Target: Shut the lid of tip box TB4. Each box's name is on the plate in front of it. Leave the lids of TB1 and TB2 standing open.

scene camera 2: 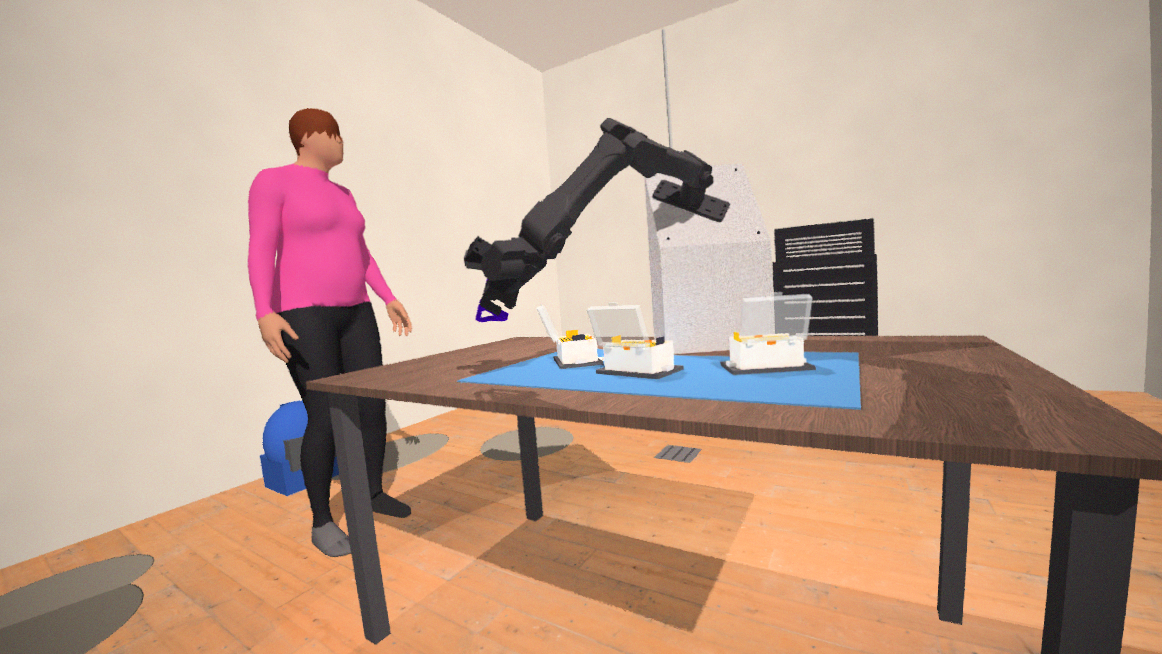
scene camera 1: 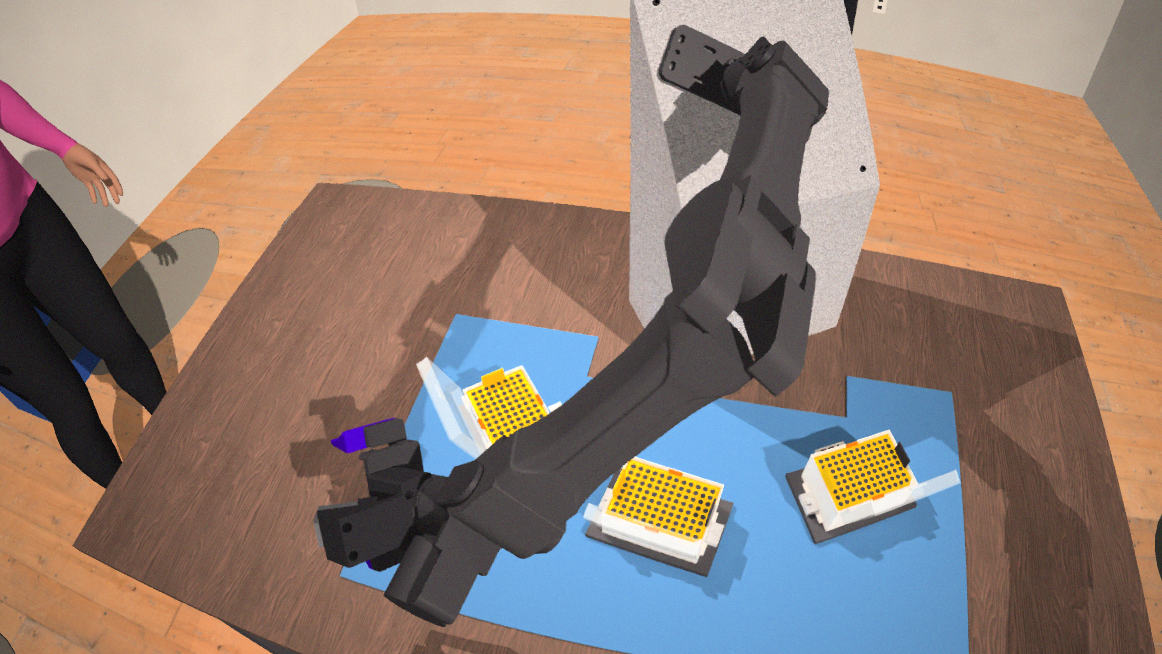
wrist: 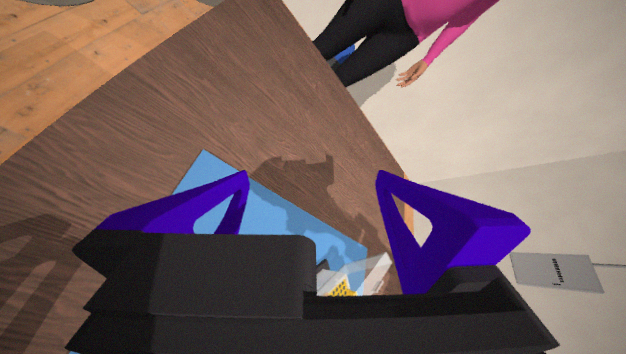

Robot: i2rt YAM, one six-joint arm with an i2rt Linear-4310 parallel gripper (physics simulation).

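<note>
My gripper [scene camera 1: 344,485], also in scene camera 2 [scene camera 2: 482,303] and the wrist view [wrist: 312,177]. Blue mat [scene camera 1: 904,577]. Tip box TB4 [wrist: 323,272].
</note>
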